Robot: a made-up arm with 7 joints.
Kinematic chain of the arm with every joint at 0, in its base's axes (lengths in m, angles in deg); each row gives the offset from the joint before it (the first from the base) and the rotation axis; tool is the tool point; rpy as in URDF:
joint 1: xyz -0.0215 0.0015 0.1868 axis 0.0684 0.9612 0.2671
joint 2: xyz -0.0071 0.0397 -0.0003 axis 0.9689 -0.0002 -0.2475
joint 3: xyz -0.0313 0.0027 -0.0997 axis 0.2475 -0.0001 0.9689
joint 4: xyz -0.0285 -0.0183 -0.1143 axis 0.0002 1 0
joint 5: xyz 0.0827 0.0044 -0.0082 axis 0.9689 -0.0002 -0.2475
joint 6: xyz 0.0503 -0.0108 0.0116 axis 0.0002 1 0
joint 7: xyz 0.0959 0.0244 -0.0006 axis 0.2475 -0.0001 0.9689
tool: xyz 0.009 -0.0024 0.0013 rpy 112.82 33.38 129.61
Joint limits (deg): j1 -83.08..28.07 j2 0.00..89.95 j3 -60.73..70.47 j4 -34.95..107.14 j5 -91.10..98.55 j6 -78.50..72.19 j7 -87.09..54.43
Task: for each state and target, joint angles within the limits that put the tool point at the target. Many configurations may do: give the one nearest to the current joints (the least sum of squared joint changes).
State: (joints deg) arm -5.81 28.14 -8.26 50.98 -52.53 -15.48 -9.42
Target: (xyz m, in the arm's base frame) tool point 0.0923 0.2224 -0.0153
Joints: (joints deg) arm 9.69 32.41 0.48 18.78 -45.30 -37.33 -10.63
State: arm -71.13 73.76 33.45 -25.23 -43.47 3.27 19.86
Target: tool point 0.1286 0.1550 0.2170
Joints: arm -26.28 36.09 27.95 -31.44 -42.91 3.08 19.76
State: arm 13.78 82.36 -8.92 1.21 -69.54 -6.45 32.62
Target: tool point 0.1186 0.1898 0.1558
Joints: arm 22.60 70.83 8.34 -23.06 -63.19 -26.10 32.67
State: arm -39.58 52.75 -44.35 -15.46 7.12 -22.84 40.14
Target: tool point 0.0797 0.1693 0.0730
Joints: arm 6.06 89.95 -38.05 12.53 -15.11 -69.68 44.19
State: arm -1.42 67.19 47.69 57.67 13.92 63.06 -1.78
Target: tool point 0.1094 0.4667 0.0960
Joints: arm -33.76 72.62 46.24 84.72 15.41 22.87 1.74
